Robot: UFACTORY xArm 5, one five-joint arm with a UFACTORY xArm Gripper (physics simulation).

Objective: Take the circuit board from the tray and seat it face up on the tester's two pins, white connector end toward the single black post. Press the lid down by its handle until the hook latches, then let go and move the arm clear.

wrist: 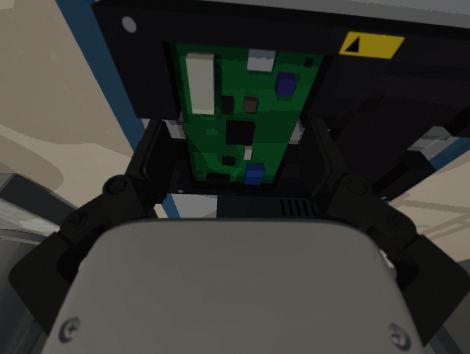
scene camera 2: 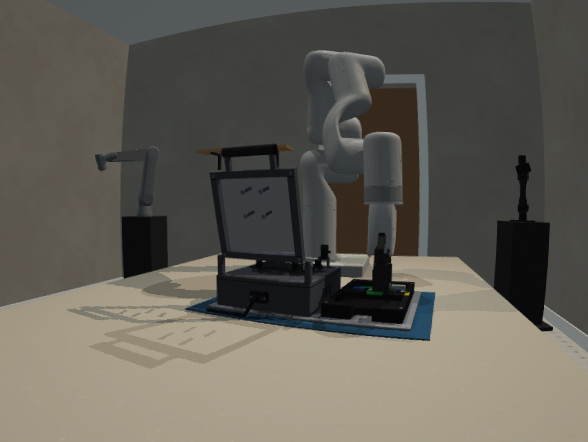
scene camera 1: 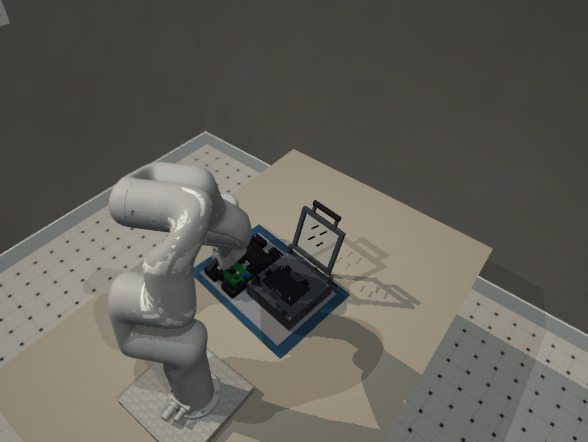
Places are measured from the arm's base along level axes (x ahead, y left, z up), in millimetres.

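Pixels of known places: gripper, fingertip midpoint: (wrist: 236,136) (scene camera 2: 382,286) (scene camera 1: 230,270); arm's base, link origin: (wrist: 25,242) (scene camera 1: 195,393).
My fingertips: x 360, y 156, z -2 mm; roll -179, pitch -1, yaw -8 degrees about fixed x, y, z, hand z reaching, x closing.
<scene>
For each thing: its top centre in the pictures, then the offset to it from my fingertips. "*": a spot on its surface instead. Level surfaces: height alone.
- green circuit board, top centre: (wrist: 239,144) (scene camera 2: 378,286) (scene camera 1: 232,270) dx +1, dy -7, dz +1 mm
- black handle, top centre: (scene camera 2: 248,145) (scene camera 1: 327,208) dx +163, dy -221, dz +249 mm
- blue mat, surface height: dz -25 mm
- table, surface height: dz -27 mm
- dark cable, surface spot: (scene camera 2: 248,310) * dx +155, dy -224, dz -13 mm
- yellow warning label, top centre: (wrist: 371,45) dx +64, dy +40, dz +1 mm
The green circuit board (scene camera 1: 235,275) (scene camera 2: 375,293) (wrist: 272,112) lies face up in the black tray (scene camera 2: 337,310) (wrist: 240,31). Its white connector (wrist: 201,84) is at the upper left in the wrist view. My gripper (scene camera 2: 381,289) (wrist: 236,136) is open, with one finger beyond each long side of the board and a gap on both sides. In scene camera 1 the arm hides the fingers. The tester (scene camera 1: 270,305) (scene camera 2: 270,294) stands beside the tray. Its lid (scene camera 1: 298,227) (scene camera 2: 252,173) stands upright, with the black handle (scene camera 1: 327,210) (scene camera 2: 249,150) on top. The two pins are too small to tell.
A blue mat (scene camera 1: 281,348) (scene camera 2: 422,327) lies under the tray and tester on the table (scene camera 1: 425,250) (scene camera 2: 300,390). The upright lid rises high beside the tray. A dark cable (scene camera 2: 248,310) leaves the tester's back. The tray has a yellow warning label (wrist: 372,45).
</scene>
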